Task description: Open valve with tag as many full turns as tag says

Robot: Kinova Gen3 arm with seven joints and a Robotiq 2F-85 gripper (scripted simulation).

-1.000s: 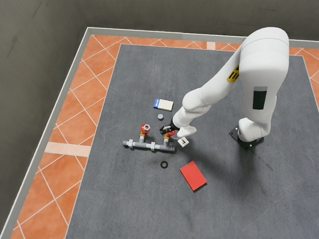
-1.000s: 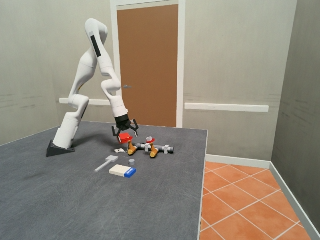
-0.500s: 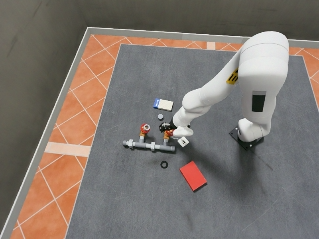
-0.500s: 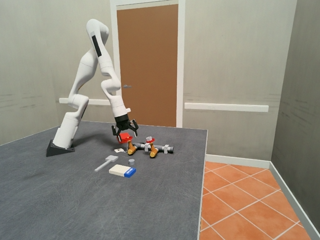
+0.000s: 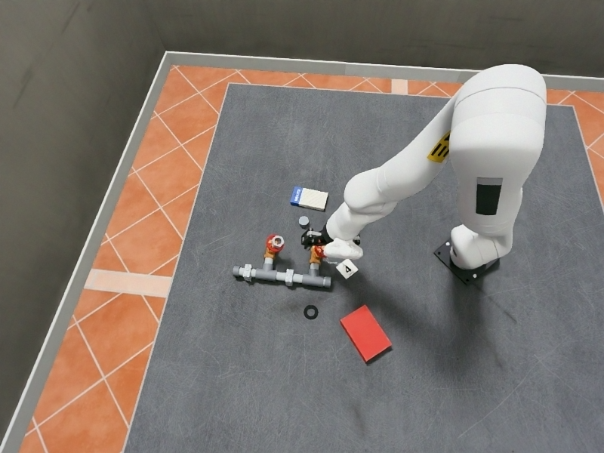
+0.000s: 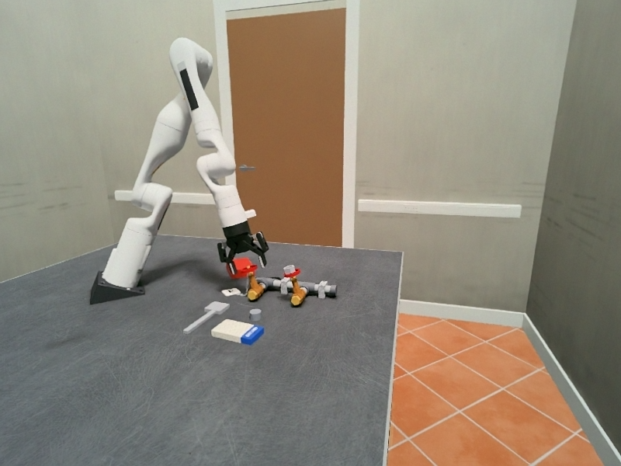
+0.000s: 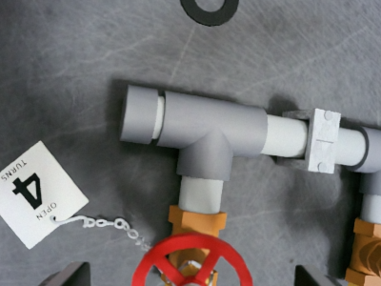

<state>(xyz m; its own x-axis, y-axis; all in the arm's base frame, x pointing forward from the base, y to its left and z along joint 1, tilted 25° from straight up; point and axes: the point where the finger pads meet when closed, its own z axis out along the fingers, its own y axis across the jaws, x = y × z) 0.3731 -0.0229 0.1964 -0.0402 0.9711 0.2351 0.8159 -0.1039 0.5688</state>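
The white tag lies 9 cm below my hand, 7 cm behind it and 2 cm to the left of it. From my hand the other things lie so: grey paddle: 13 cm to the right, 9 cm below, 6 cm behind; then blue box: 21 cm to the right, 8 cm below, 5 cm ahead; then red block: 20 cm to the left, 12 cm behind, 8 cm below.
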